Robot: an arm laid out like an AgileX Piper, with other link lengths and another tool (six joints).
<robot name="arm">
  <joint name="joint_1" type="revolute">
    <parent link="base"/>
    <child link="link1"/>
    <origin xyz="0 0 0.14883"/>
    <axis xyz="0 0 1"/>
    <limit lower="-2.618" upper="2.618"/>
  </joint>
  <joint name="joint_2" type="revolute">
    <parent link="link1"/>
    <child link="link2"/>
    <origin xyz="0 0 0" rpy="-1.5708 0 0"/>
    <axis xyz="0 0 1"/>
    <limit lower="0" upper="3.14"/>
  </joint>
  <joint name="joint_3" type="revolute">
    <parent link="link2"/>
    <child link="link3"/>
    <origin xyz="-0.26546 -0.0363 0"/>
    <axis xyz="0 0 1"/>
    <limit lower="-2.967" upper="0"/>
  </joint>
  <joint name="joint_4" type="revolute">
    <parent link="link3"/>
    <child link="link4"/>
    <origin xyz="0.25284 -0.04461 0" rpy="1.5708 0 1.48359"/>
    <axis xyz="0 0 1"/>
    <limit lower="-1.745" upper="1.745"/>
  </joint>
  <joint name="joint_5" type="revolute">
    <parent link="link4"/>
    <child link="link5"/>
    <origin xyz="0 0 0" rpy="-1.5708 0 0"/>
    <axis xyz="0 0 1"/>
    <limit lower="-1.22" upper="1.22"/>
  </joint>
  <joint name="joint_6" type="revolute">
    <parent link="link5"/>
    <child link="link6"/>
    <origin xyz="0 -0.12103 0" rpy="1.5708 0 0"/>
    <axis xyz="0 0 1"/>
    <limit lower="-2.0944" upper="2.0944"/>
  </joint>
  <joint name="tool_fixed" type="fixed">
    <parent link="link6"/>
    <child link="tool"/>
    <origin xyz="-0.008 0.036 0.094" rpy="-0.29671 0 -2.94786"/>
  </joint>
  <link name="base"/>
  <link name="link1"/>
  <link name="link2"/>
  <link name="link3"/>
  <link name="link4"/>
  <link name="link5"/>
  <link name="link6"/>
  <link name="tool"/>
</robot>
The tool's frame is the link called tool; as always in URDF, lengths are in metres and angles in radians.
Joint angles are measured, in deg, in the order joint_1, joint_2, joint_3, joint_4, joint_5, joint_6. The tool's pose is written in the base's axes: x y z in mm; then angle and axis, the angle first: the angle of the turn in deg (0 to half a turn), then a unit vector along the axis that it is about. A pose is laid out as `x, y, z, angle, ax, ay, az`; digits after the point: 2 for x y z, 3 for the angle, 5 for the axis.
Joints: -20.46 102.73 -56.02 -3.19 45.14 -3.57
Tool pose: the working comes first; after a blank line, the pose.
Where each joint sits with the arm in this pose, in the base's axes (m; each line is computed from the numbers above, not from the rounded line before):
joint_1: 0.0000 0.0000 0.1488
joint_2: 0.0000 0.0000 0.1488
joint_3: 0.0880 -0.0328 0.3998
joint_4: 0.2808 -0.1048 0.2463
joint_5: 0.2808 -0.1048 0.2463
joint_6: 0.2855 -0.1116 0.1256
the tool: 0.3060 -0.0841 0.0306

305.97, -84.15, 30.58, 160.777, 0.97373, -0.22757, -0.00839
